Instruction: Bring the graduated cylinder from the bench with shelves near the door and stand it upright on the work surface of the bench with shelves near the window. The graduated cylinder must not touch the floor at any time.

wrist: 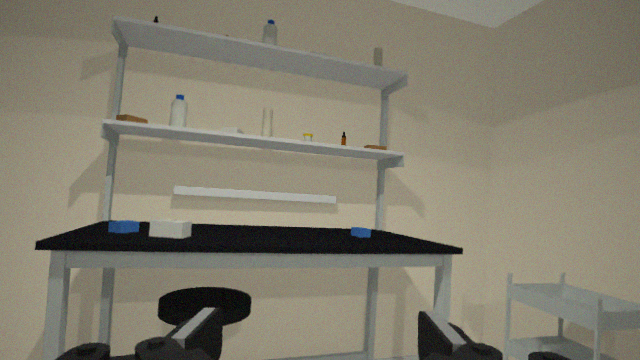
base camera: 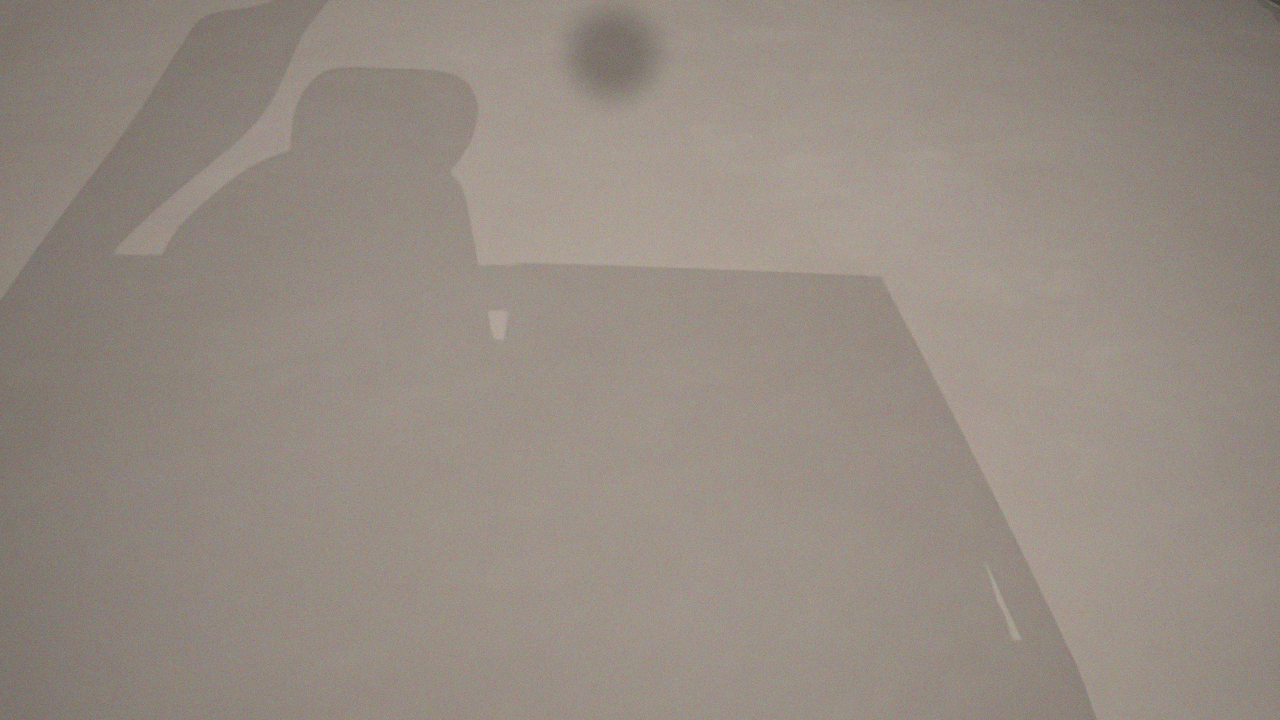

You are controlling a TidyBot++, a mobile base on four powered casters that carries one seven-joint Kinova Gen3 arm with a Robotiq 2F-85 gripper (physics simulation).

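Frame: origin at the arm's base, x ahead, y left, z up, level; metres.
Seen in the pictures: gripper, fingertip midpoint: (wrist: 319, 332).
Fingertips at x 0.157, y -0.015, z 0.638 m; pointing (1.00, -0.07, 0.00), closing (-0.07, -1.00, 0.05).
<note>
A point is followed by its place in that frame.
A bench with shelves (wrist: 280, 242) @[x 1.337, y 0.067, z 0.518 m] stands against the wall in the wrist view, with a black work surface and two shelves above it. Whether it is the one near the door or the window cannot be told. A tall, thin, clear upright object (wrist: 267, 123) @[x 1.842, y 0.204, z 1.072 m] stands near the middle of the lower shelf (wrist: 225, 138) @[x 1.703, y 0.387, z 0.956 m]; it looks like a cylinder, but graduations are not visible. A greyish upright object (wrist: 378, 57) @[x 2.003, y -0.404, z 1.548 m] shows at the right end of the upper shelf (wrist: 240, 50) @[x 1.733, y 0.354, z 1.413 m]. My gripper (wrist: 319, 332) @[x 0.157, y -0.015, z 0.638 m] is open, its fingers wide apart, with the bench beyond it.
A round black stool seat (wrist: 204, 301) @[x 1.394, y 0.351, z 0.264 m] is in front of the bench, left of centre. A grey cart (wrist: 550, 305) @[x 1.416, y -1.080, z 0.299 m] stands at the right. Blue boxes (wrist: 124, 227) @[x 1.342, y 0.657, z 0.539 m] (wrist: 361, 232) @[x 1.670, y -0.299, z 0.542 m] and a white box (wrist: 170, 229) @[x 1.289, y 0.465, z 0.548 m] sit on the work surface. Shadows fall across the floor (base camera: 716, 179) @[x 0.643, y -0.092, z -0.396 m].
</note>
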